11 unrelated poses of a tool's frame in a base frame.
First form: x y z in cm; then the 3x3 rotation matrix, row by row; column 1 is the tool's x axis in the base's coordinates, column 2 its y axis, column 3 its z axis. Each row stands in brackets.
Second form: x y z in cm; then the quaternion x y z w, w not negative. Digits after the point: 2 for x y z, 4 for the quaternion. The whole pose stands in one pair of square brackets.
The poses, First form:
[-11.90 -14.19 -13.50], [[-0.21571 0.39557 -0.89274], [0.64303 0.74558 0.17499], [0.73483 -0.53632 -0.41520]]
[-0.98 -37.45 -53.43], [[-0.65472 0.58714 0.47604], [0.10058 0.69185 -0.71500], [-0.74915 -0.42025 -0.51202]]
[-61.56 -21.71 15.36], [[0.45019 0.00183 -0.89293], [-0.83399 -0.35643 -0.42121], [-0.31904 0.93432 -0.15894]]
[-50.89 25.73 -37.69], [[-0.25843 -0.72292 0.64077], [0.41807 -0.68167 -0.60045], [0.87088 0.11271 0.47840]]
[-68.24 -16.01 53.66], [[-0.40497 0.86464 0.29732], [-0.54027 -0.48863 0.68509], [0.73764 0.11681 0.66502]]
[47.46 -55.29 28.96], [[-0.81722 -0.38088 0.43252], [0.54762 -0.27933 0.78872], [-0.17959 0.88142 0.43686]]
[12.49 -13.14 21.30], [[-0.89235 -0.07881 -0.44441], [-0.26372 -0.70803 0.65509], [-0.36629 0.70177 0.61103]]
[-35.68 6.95 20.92], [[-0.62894 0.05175 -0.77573], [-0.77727 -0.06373 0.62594], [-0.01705 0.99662 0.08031]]
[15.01 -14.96 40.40], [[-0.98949 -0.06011 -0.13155], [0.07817 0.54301 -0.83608], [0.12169 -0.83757 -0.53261]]
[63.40 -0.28 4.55], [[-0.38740 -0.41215 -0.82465], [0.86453 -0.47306 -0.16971], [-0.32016 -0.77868 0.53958]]
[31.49 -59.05 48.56], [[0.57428 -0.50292 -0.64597], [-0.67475 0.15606 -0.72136], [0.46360 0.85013 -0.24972]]
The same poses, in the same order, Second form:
[-11.90 -14.19 -13.50 -0.3369 -0.7708 0.1172 0.5279]
[-0.98 -37.45 -53.43 0.2034 0.8454 -0.3357 0.3623]
[-61.56 -21.71 15.36 0.7010 -0.2968 -0.4322 0.4834]
[-50.89 25.73 -37.69 0.4860 -0.1568 0.7776 0.3668]
[-68.24 -16.01 53.66 -0.3235 -0.2507 -0.7998 0.4392]
[47.46 -55.29 28.96 0.0795 0.5247 0.7958 0.2917]
[12.49 -13.14 21.30 0.2262 -0.3786 -0.8960 0.0516]
[-35.68 6.95 20.92 0.2977 -0.6093 -0.6658 0.3113]
[15.01 -14.96 40.40 -0.0052 -0.8754 0.4780 0.0723]
[63.40 -0.28 4.55 -0.3695 -0.3061 0.7746 0.4120]
[31.49 -59.05 48.56 0.6457 -0.4559 -0.0706 0.6084]

